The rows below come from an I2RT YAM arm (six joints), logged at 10 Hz.
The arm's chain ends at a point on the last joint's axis. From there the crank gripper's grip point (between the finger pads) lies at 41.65 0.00 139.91 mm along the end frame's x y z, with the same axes.
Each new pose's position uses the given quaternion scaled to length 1; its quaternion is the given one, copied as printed.
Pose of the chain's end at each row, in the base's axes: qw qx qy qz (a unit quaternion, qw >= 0); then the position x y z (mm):
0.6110, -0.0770, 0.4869, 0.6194, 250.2, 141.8, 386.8
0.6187, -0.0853, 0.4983, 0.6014, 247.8, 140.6, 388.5
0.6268, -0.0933, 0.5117, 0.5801, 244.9, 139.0, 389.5
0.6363, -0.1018, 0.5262, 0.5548, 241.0, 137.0, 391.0
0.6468, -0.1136, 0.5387, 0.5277, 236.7, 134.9, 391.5
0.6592, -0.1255, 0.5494, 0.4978, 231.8, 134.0, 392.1
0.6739, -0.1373, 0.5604, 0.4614, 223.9, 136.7, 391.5
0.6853, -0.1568, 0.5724, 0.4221, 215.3, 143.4, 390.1
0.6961, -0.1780, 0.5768, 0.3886, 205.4, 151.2, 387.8
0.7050, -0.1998, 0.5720, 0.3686, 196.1, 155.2, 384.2
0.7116, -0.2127, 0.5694, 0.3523, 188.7, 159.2, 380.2
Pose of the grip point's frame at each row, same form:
0.6110, -0.0770, 0.4869, 0.6194, 310.0, 267.8, 430.0
0.6187, -0.0853, 0.4983, 0.6014, 310.6, 266.7, 426.9
0.6268, -0.0933, 0.5117, 0.5801, 311.3, 264.7, 422.5
0.6363, -0.1018, 0.5262, 0.5548, 311.8, 261.8, 417.9
0.6468, -0.1136, 0.5387, 0.5277, 311.7, 258.3, 412.6
0.6592, -0.1255, 0.5494, 0.4978, 311.5, 255.3, 407.8
0.6739, -0.1373, 0.5604, 0.4614, 309.6, 254.4, 401.5
0.6853, -0.1568, 0.5724, 0.4221, 306.1, 257.7, 393.3
0.6961, -0.1780, 0.5768, 0.3886, 299.8, 262.6, 386.5
0.7050, -0.1998, 0.5720, 0.3686, 291.4, 265.7, 381.7
0.7116, -0.2127, 0.5694, 0.3523, 285.4, 268.5, 376.7

